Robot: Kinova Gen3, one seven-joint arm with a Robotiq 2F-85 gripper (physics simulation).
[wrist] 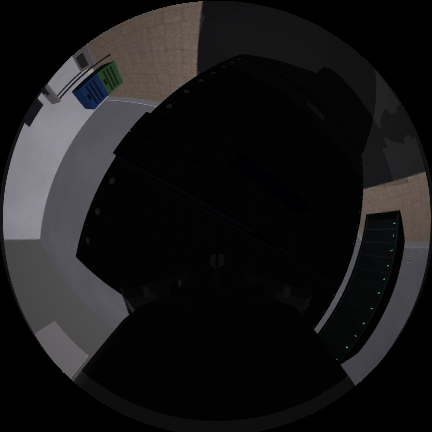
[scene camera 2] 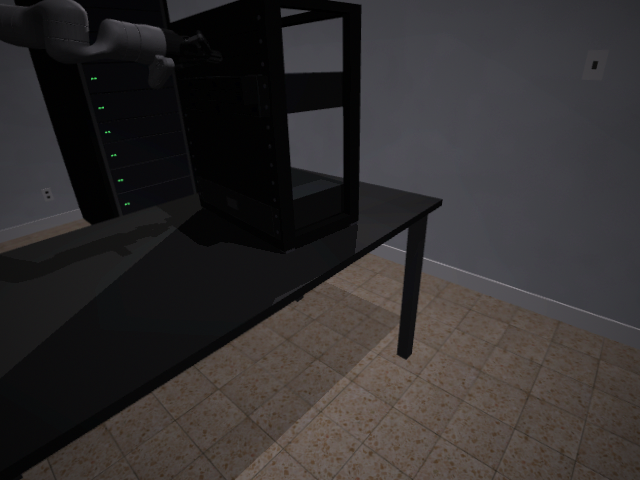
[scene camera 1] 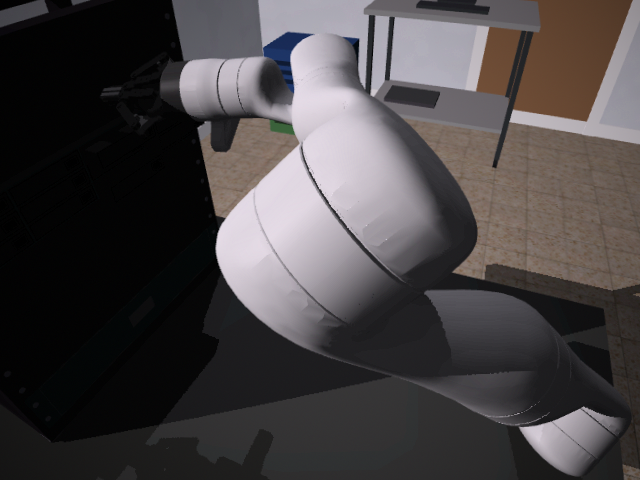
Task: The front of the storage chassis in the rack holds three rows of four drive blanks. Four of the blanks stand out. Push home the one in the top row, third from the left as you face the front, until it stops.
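Places are measured from the arm's base along level axes (x right, y ahead, z up), in metres.
Where they show: gripper, fingertip midpoint: (wrist: 216,262) (scene camera 2: 220,57) (scene camera 1: 105,97).
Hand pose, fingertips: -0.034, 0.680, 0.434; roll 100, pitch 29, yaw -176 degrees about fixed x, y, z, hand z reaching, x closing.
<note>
After its pixels a point has its place, as x, y, z.
The storage chassis (scene camera 1: 62,175) @(-0.139, 0.693, 0.367) (wrist: 200,175) @(0.019, 0.634, 0.371) is a very dark band across the front of the black rack (scene camera 1: 199,170) @(0.129, 0.669, 0.217) (scene camera 2: 281,155) @(0.152, 0.682, 0.215) (wrist: 97,212) @(0.128, 0.667, 0.459). Faint outlines of drive blanks show on its face; the shadow hides which ones stand out, and I cannot tell the top-row third blank apart. My gripper (scene camera 1: 105,93) @(-0.034, 0.680, 0.434) (scene camera 2: 218,57) @(-0.034, 0.680, 0.434) (wrist: 216,262) @(-0.034, 0.680, 0.434) is shut with nothing between its fingers. Its fingertips point at the rack front, near the height of the chassis's upper edge. In the wrist view they lie below the chassis's upper edge line in the picture. Whether they touch anything is too dark to tell.
The rack stands on a dark table (scene camera 1: 310,413) @(-0.153, 0.346, -0.047) (scene camera 2: 155,310) @(0.101, 0.326, -0.047). A tall cabinet with green lights (scene camera 2: 147,155) (wrist: 372,280) stands behind it. A blue and green drawer unit (wrist: 97,85) and a grey shelf table (scene camera 1: 449,111) stand farther off. The white arm spans scene camera 1's middle.
</note>
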